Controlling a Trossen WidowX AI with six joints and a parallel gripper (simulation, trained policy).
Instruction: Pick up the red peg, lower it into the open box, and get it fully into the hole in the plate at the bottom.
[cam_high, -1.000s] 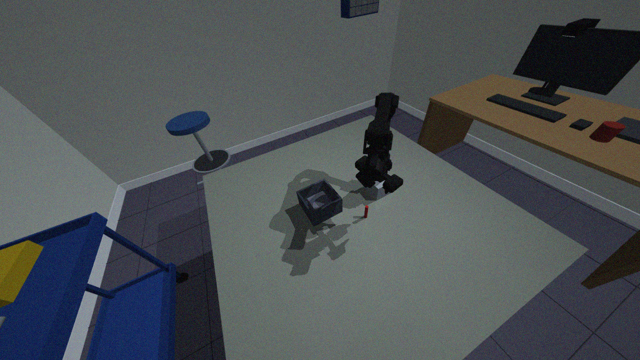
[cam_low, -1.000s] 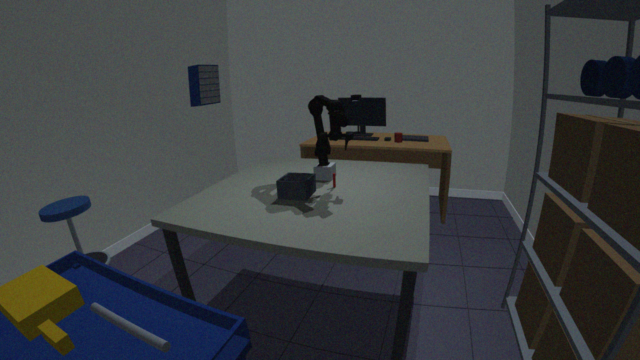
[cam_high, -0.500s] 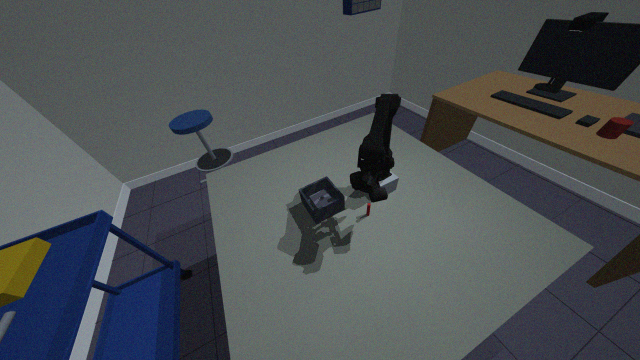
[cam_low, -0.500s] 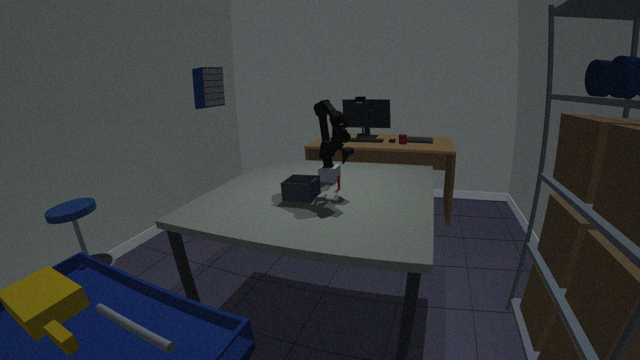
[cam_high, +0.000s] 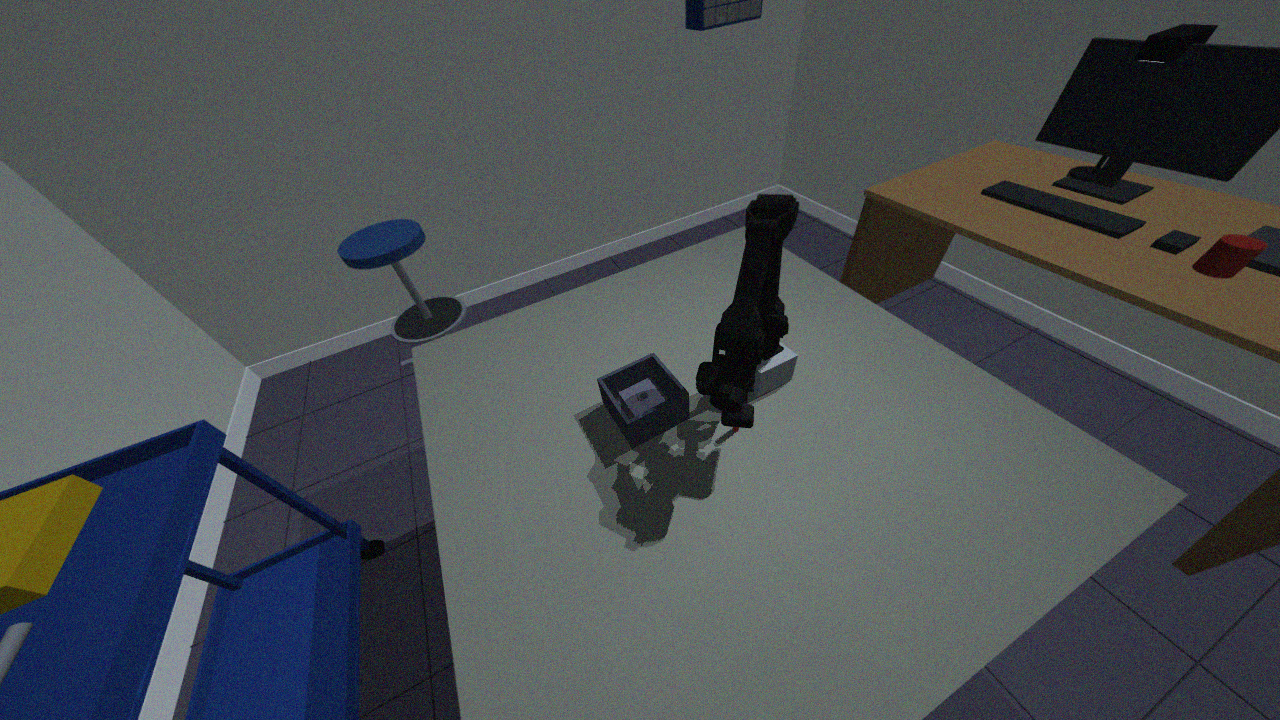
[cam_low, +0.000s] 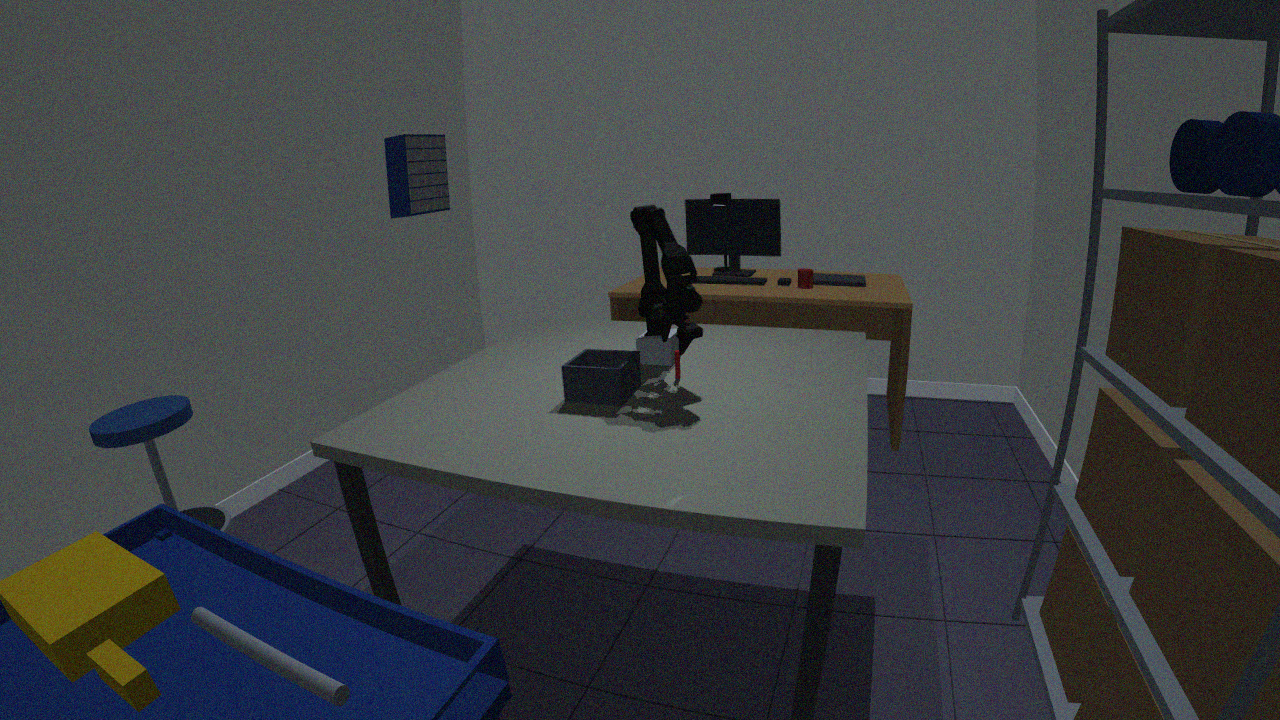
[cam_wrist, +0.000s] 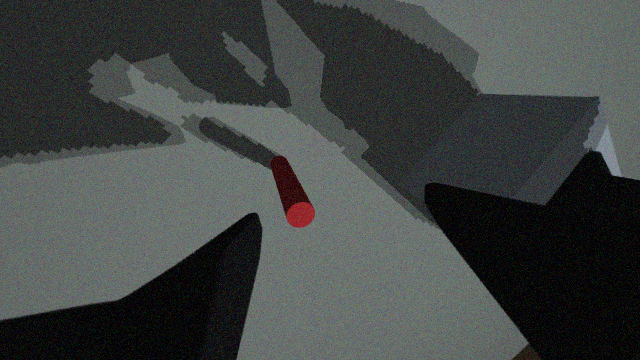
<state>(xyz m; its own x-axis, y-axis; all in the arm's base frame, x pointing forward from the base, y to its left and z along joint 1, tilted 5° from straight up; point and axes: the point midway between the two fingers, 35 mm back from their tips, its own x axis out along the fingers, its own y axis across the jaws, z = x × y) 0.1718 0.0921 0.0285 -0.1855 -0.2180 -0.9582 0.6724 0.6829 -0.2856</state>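
Now: gripper tip 40 mm above the red peg, 10 mm to the right of it and 10 mm short of it. The rest, counted from my gripper tip: dark box 160 mm to the right, 160 mm ahead, 60 mm below; pale plate 160 mm to the right, 160 mm ahead, 40 mm below.
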